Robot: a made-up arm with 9 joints. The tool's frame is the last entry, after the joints. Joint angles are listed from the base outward.
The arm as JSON. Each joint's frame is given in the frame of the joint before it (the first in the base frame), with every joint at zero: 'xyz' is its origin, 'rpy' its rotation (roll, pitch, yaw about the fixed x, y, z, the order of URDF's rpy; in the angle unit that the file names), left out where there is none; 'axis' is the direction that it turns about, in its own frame. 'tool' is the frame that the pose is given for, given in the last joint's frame.
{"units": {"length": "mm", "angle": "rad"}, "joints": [
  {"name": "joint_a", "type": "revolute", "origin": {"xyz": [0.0, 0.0, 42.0], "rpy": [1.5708, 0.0, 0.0]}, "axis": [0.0, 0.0, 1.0]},
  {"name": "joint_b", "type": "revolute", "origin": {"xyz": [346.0, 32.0, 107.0], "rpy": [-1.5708, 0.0, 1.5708]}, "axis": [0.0, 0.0, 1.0]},
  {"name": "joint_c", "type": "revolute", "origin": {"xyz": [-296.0, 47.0, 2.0], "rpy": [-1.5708, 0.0, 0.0]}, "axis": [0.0, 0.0, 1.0]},
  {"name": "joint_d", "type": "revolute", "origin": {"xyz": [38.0, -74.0, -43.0], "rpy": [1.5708, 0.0, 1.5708]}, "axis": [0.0, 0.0, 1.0]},
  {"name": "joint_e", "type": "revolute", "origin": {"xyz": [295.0, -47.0, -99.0], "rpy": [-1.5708, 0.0, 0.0]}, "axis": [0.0, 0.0, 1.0]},
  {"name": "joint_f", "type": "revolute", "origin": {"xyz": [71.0, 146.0, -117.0], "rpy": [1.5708, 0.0, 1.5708]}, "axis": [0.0, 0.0, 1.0]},
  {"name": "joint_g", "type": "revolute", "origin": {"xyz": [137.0, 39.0, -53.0], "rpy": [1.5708, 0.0, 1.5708]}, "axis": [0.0, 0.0, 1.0]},
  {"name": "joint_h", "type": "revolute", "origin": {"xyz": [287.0, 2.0, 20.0], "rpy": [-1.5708, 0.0, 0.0]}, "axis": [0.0, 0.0, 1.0]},
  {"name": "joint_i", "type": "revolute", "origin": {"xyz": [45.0, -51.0, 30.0], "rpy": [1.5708, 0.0, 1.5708]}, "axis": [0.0, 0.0, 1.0]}
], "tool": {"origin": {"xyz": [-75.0, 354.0, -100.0], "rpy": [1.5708, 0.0, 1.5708]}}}
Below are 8 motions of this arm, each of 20 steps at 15 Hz.
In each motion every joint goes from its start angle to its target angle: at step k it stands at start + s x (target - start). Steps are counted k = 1, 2, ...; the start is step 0. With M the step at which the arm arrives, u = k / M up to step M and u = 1 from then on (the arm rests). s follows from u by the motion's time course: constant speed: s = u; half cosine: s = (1 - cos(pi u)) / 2; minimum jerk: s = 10 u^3 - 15 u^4 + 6 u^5.
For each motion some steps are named. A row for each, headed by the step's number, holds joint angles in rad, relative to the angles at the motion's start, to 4 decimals.
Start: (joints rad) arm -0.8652 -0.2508 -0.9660 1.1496 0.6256 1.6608 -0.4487 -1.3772 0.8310
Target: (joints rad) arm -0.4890 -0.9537 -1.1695 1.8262 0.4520 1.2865 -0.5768 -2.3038 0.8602
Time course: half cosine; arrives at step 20
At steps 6, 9, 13, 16, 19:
6: 0.0775 -0.1449 -0.0419 0.1395 -0.0358 -0.0771 -0.0264 -0.1910 0.0060
9: 0.1587 -0.2965 -0.0858 0.2854 -0.0732 -0.1579 -0.0540 -0.3908 0.0123
13: 0.2735 -0.5110 -0.1479 0.4919 -0.1262 -0.2721 -0.0931 -0.6736 0.0212
16: 0.3403 -0.6358 -0.1841 0.6120 -0.1570 -0.3386 -0.1159 -0.8381 0.0264
19: 0.3739 -0.6986 -0.2022 0.6724 -0.1725 -0.3720 -0.1273 -0.9209 0.0290

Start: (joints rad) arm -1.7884 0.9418 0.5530 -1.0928 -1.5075 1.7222 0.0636 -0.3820 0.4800
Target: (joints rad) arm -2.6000 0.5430 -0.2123 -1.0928 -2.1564 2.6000 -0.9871 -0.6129 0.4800
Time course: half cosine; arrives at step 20
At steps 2, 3, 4, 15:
2: -0.0199 -0.0098 -0.0187 0.0000 -0.0159 0.0215 -0.0257 -0.0057 0.0000
3: -0.0442 -0.0217 -0.0417 0.0000 -0.0354 0.0478 -0.0573 -0.0126 0.0000
4: -0.0775 -0.0381 -0.0731 0.0000 -0.0620 0.0838 -0.1003 -0.0220 0.0000
15: -0.6927 -0.3404 -0.6532 0.0000 -0.5539 0.7492 -0.8968 -0.1971 0.0000

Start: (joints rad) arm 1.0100 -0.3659 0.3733 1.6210 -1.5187 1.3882 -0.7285 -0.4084 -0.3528
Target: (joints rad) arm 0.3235 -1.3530 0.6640 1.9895 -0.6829 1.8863 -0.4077 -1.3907 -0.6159
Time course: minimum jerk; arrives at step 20
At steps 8, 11, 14, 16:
8: -0.2179 -0.3133 0.0923 0.1170 0.2653 0.1581 0.1018 -0.3118 -0.0835
11: -0.4072 -0.5855 0.1724 0.2186 0.4957 0.2954 0.1903 -0.5826 -0.1561
14: -0.5745 -0.8261 0.2433 0.3084 0.6995 0.4169 0.2685 -0.8221 -0.2202
16: -0.6467 -0.9299 0.2739 0.3472 0.7874 0.4693 0.3022 -0.9254 -0.2479

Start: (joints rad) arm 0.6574 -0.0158 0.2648 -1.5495 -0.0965 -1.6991 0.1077 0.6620 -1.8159
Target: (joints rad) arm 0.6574 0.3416 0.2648 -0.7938 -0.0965 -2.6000 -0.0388 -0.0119 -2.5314
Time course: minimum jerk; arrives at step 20
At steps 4, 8, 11, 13, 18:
4: 0.0000 0.0207 0.0000 0.0438 0.0000 -0.0522 -0.0085 -0.0390 -0.0414
8: 0.0000 0.1135 0.0000 0.2399 0.0000 -0.2860 -0.0465 -0.2139 -0.2271
11: 0.0000 0.2120 0.0000 0.4482 0.0000 -0.5343 -0.0869 -0.3997 -0.4244
13: 0.0000 0.2734 0.0000 0.5780 0.0000 -0.6890 -0.1120 -0.5154 -0.5472
18: 0.0000 0.3543 0.0000 0.7492 0.0000 -0.8932 -0.1452 -0.6681 -0.7094

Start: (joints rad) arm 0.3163 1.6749 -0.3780 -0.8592 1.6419 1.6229 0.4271 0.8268 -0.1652
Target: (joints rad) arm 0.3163 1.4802 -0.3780 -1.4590 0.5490 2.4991 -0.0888 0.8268 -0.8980
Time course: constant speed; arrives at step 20
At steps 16, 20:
16: 0.0000 -0.1558 0.0000 -0.4798 -0.8743 0.7010 -0.4127 0.0000 -0.5862
20: 0.0000 -0.1947 0.0000 -0.5998 -1.0929 0.8762 -0.5159 0.0000 -0.7328

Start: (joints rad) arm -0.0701 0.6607 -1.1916 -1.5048 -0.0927 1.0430 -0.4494 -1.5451 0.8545
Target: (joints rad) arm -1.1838 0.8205 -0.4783 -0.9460 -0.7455 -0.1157 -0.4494 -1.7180 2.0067
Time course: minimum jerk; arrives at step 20
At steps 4, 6, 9, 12, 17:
4: -0.0645 0.0093 0.0413 0.0324 -0.0378 -0.0671 0.0000 -0.0100 0.0667
6: -0.1816 0.0261 0.1163 0.0911 -0.1065 -0.1890 0.0000 -0.0282 0.1879
9: -0.4531 0.0650 0.2902 0.2274 -0.2656 -0.4714 0.0000 -0.0703 0.4688
12: -0.7602 0.1091 0.4869 0.3814 -0.4456 -0.7909 0.0000 -0.1180 0.7864
17: -1.0841 0.1555 0.6943 0.5439 -0.6354 -1.1279 0.0000 -0.1683 1.1215

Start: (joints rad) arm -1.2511 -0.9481 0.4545 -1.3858 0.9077 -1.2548 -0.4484 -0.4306 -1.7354
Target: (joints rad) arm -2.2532 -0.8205 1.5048 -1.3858 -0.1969 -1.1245 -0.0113 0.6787 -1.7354
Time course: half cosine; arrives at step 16
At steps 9, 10, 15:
9: -0.5988 0.0762 0.6276 0.0000 -0.6600 0.0779 0.2612 0.6629 0.0000
10: -0.6928 0.0882 0.7261 0.0000 -0.7637 0.0901 0.3022 0.7669 0.0000
15: -0.9925 0.1264 1.0402 0.0000 -1.0940 0.1290 0.4329 1.0986 0.0000

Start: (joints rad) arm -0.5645 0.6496 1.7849 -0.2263 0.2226 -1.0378 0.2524 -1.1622 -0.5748
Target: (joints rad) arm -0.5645 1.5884 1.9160 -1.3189 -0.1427 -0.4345 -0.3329 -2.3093 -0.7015
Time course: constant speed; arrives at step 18
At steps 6, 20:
6: 0.0000 0.3129 0.0437 -0.3642 -0.1218 0.2011 -0.1951 -0.3824 -0.0422
20: 0.0000 0.9388 0.1311 -1.0926 -0.3653 0.6033 -0.5853 -1.1471 -0.1267

